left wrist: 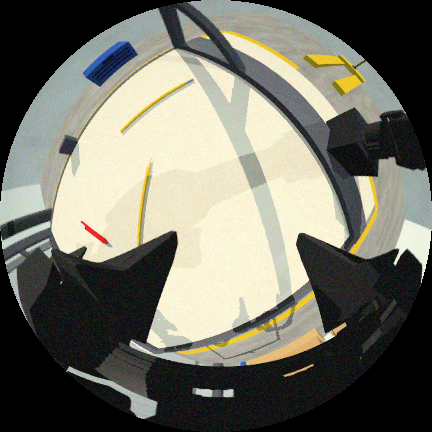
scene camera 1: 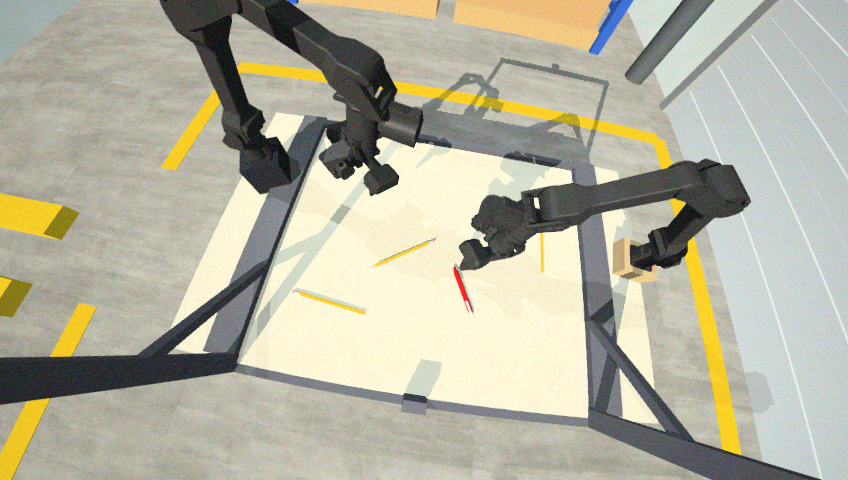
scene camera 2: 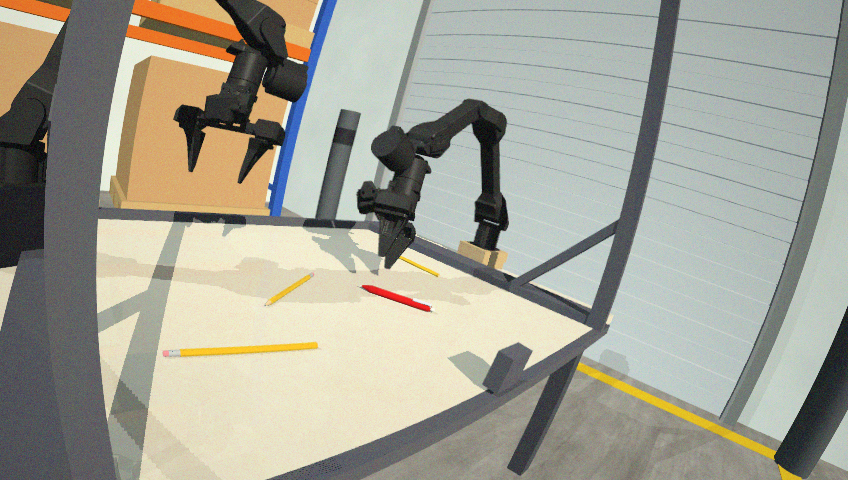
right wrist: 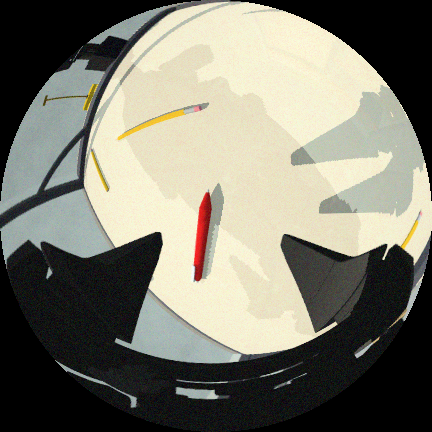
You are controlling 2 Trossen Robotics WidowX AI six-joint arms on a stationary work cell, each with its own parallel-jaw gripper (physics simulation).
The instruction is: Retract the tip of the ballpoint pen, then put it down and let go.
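Frame: origin at the left arm's base, x left, y back, z up, level; metres.
Where they show: left gripper, fingertip midpoint: (left wrist: 240, 238) (scene camera 1: 360, 181) (scene camera 2: 214, 177); right gripper, fingertip midpoint: (left wrist: 93, 258) (scene camera 2: 384, 263) (right wrist: 224, 240); left arm's base, origin of the base link: (left wrist: 368, 140) (scene camera 1: 258, 153) (scene camera 2: 17, 182); right arm's base, origin of the base link: (scene camera 1: 640, 258) (scene camera 2: 484, 246).
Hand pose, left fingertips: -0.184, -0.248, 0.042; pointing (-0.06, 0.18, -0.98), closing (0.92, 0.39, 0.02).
Note:
Each offset is from my left fingertips to the centre of the thing, as dx, dy, dz. Level surfaces: height alone.
The red ballpoint pen {-0.281, -0.186, -0.141} (scene camera 1: 462, 288) (scene camera 2: 395, 297) (left wrist: 95, 233) (right wrist: 202, 235) lies flat on the cream table top {dz -0.148} (scene camera 1: 505, 368) (scene camera 2: 238, 410). A thin grey tip shows at its pointed end, and a white part at its other end. My right gripper (scene camera 2: 386, 261) (right wrist: 224, 240) is open and empty, above the table near the pen's pointed end. In the right wrist view the pen shows in the gap between its fingers, apart from both. My left gripper (scene camera 2: 215, 176) (left wrist: 240, 238) is open and empty, high above the back left of the table, away from the pen.
One yellow pencil {-0.147, -0.063, -0.145} (scene camera 1: 404, 252) (scene camera 2: 289, 289) (left wrist: 144, 205) (right wrist: 155, 120) lies left of the pen in scene camera 1, another {-0.223, +0.146, -0.145} (scene camera 1: 330, 301) (scene camera 2: 243, 349) farther left, and a third {-0.209, -0.459, -0.145} (scene camera 1: 542, 255) (scene camera 2: 419, 265) beyond the right gripper. A dark frame with posts surrounds the table.

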